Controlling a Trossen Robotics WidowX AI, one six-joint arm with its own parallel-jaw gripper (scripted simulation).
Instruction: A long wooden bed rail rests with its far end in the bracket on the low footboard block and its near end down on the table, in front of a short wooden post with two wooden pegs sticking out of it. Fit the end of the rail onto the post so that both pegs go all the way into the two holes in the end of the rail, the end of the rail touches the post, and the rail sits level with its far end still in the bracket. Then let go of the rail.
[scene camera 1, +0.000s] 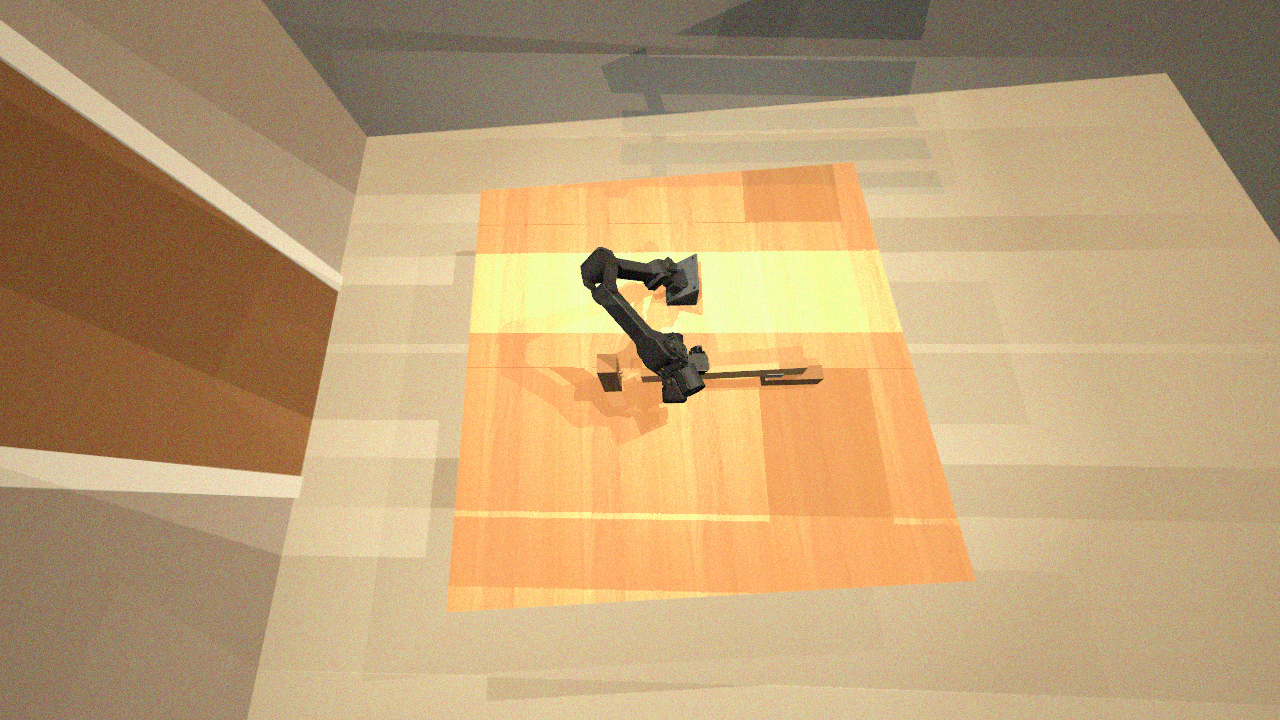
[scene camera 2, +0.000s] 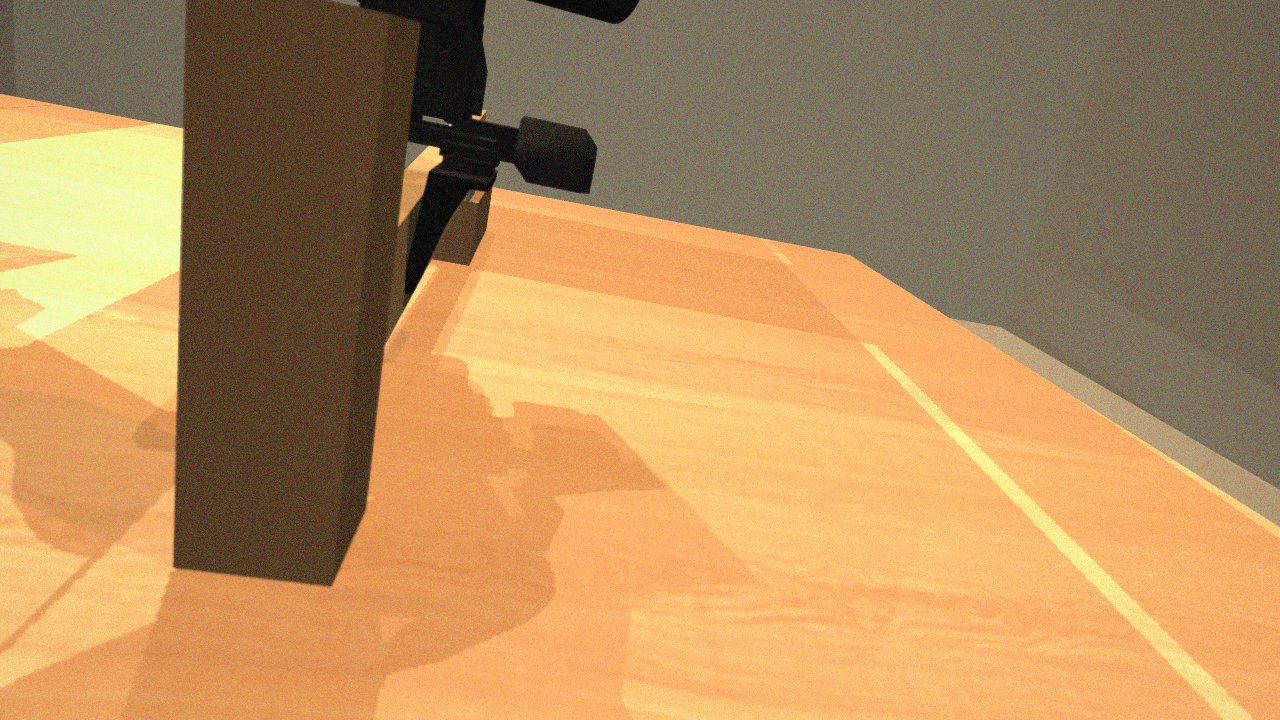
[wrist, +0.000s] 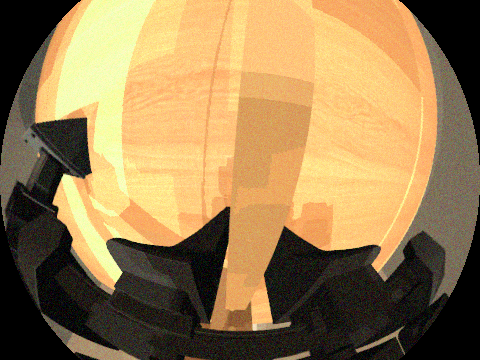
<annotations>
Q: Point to a long wooden rail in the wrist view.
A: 276, 87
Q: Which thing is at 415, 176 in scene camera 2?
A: A long wooden rail.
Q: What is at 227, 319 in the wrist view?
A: A short wooden post.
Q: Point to my gripper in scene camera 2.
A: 388, 288
</annotations>
